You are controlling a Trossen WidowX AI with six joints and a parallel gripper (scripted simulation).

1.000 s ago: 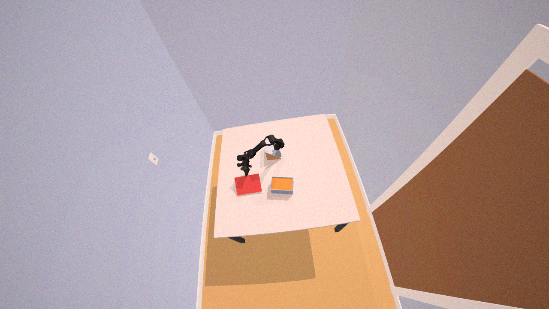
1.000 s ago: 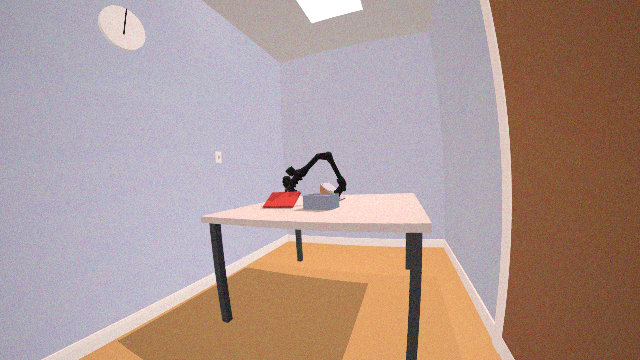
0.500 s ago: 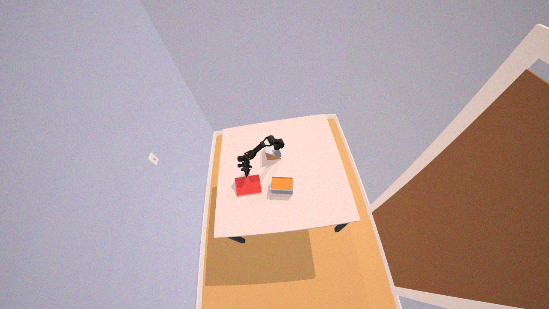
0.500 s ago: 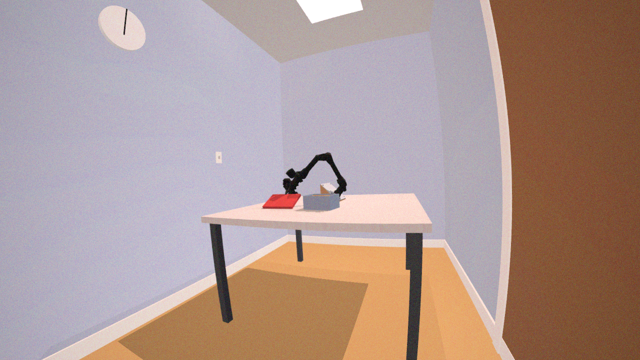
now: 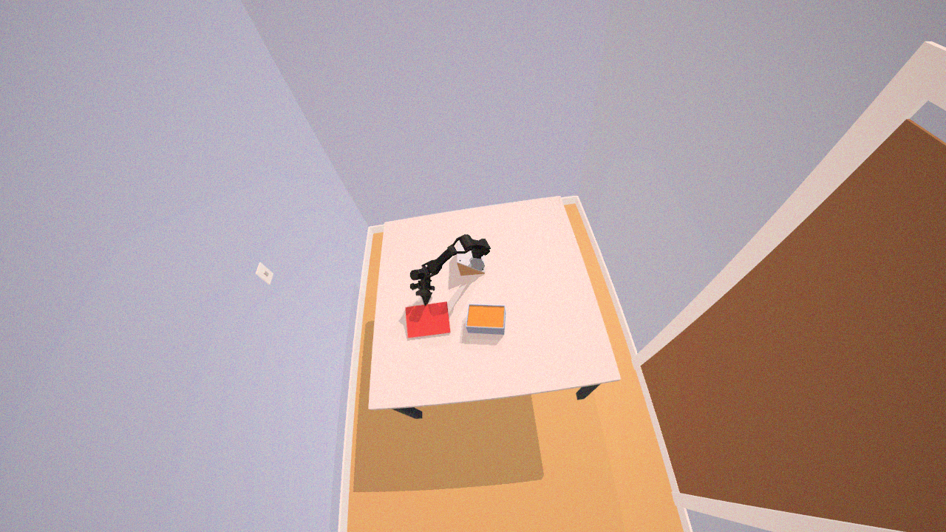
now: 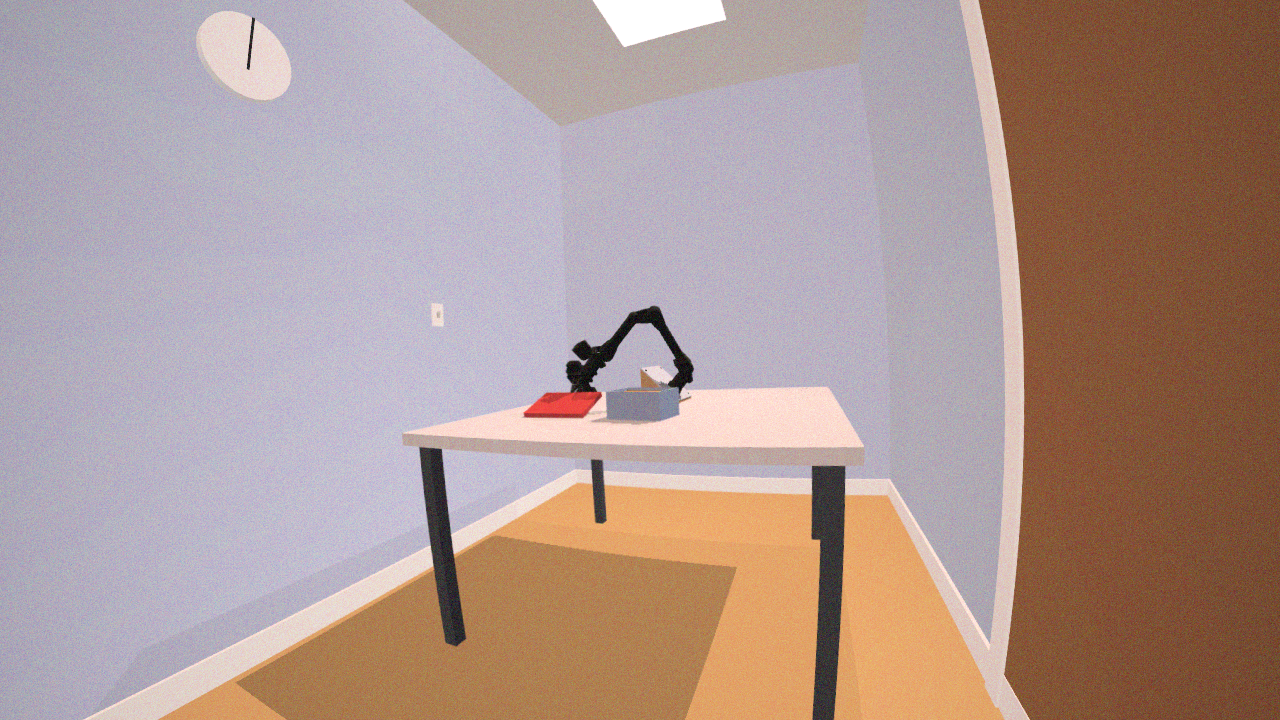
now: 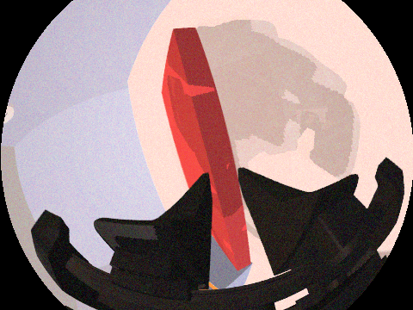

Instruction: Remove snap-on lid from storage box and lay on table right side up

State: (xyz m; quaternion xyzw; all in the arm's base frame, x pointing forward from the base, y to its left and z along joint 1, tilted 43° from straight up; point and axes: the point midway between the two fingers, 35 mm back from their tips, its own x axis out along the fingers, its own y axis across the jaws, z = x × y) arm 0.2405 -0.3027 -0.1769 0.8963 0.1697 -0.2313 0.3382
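The red lid lies 80 mm ahead of my gripper tip, 20 mm below it and 10 mm to the right of it. Round my gripper tip: storage box (310 mm to the left, 160 mm ahead, 20 mm below).
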